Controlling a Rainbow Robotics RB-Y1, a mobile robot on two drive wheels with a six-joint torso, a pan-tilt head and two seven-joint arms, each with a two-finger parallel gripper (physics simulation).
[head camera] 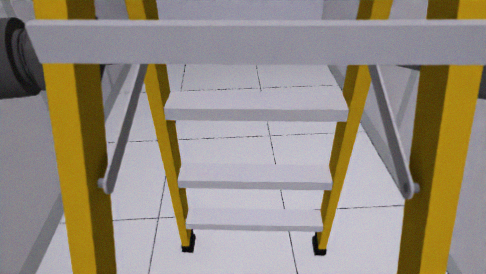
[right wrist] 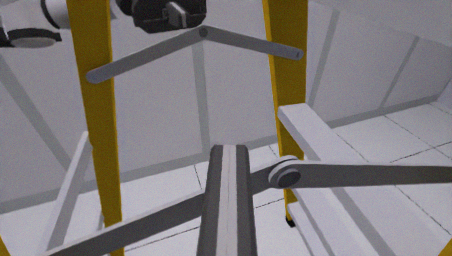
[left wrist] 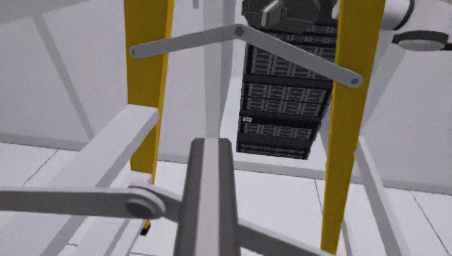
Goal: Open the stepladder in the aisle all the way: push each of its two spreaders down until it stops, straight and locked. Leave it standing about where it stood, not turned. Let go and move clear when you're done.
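Places are measured from the robot's base along level axes (x ahead, y left, z up), in millimetres.
Pixels of known places: left gripper, fingertip midpoint: (right wrist: 184, 20) (left wrist: 211, 151); right gripper, fingertip midpoint: (right wrist: 229, 157) (left wrist: 264, 18).
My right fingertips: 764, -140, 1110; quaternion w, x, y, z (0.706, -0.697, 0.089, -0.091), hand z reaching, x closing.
Note:
Behind a point stands the place of what it marks, as x, y, z.
The stepladder (head camera: 80, 150) @(597, 160, 1086) (left wrist: 350, 125) @(581, -162, 939) (right wrist: 97, 125) @(572, 169, 927) stands upright, with yellow rails and pale steps. The left spreader (head camera: 125, 125) @(674, 151, 1059) (left wrist: 65, 201) @(839, 161, 1079) (right wrist: 250, 44) @(876, 159, 1064) and right spreader (head camera: 390, 125) @(682, -140, 1060) (right wrist: 370, 175) @(865, -144, 1071) (left wrist: 295, 54) @(710, -140, 1066) are both bent, their middle hinges higher than their ends. My left gripper (left wrist: 211, 151) @(763, 137, 1114) is shut and empty, above the left spreader beside its hinge. My right gripper (right wrist: 229, 157) @(764, -140, 1111) is shut and empty, above the right spreader beside its hinge. Contact cannot be told. In the head view the crossbar and rails hide both grippers' fingers.
A pale crossbar (head camera: 250, 42) @(613, 10, 1181) spans the near rails. A black server rack (left wrist: 290, 81) @(630, -921, 640) stands beyond the ladder in the left wrist view. Pale aisle walls stand close on both sides. The tiled floor (head camera: 240, 150) @(1910, 110, 0) shows between the ladder's legs.

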